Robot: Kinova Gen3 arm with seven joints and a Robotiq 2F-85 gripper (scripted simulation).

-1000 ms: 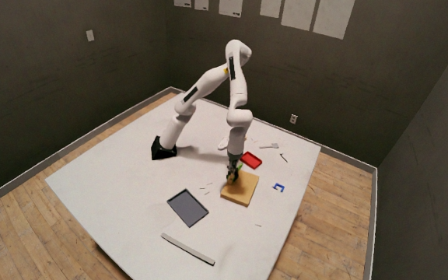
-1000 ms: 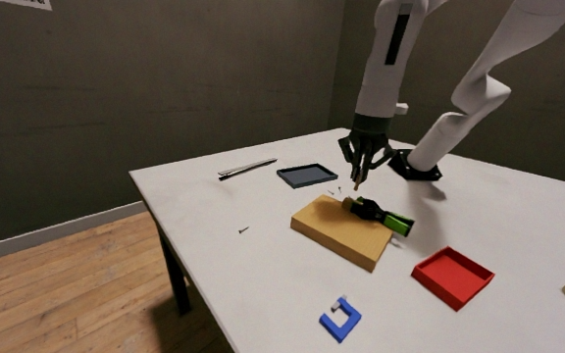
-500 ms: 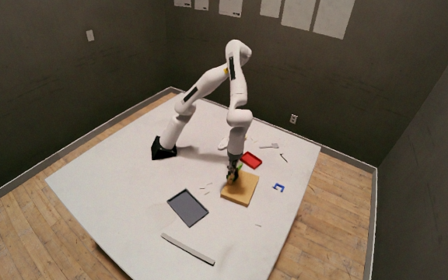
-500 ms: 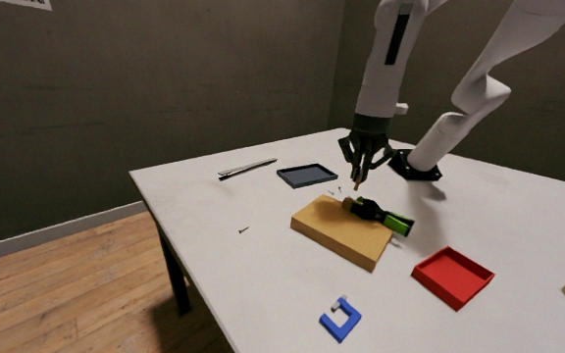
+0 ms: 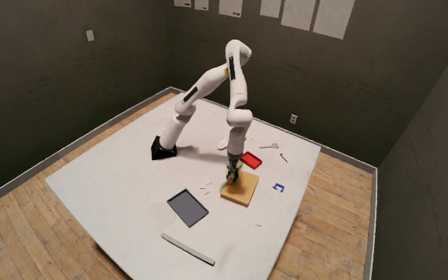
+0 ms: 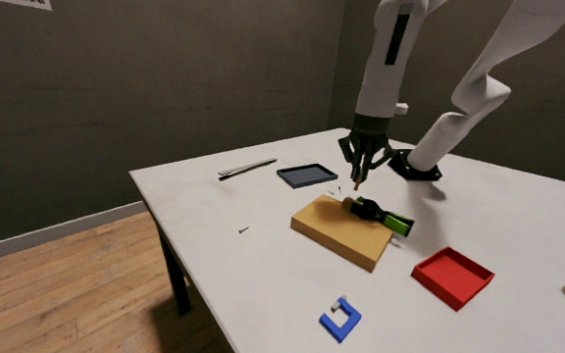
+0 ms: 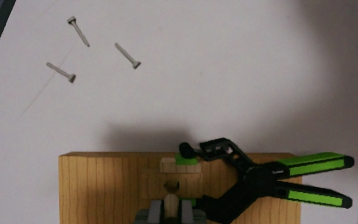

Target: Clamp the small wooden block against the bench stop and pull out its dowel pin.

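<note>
My gripper is now 4 cm past the red tray, 22 cm to the right of it and 12 cm above it. From my hand the other things lie so: grey tray: 5 cm behind, 26 cm to the right, 12 cm below; then dowel pin: 2 cm below; then small wooden block: 9 cm below.
</note>
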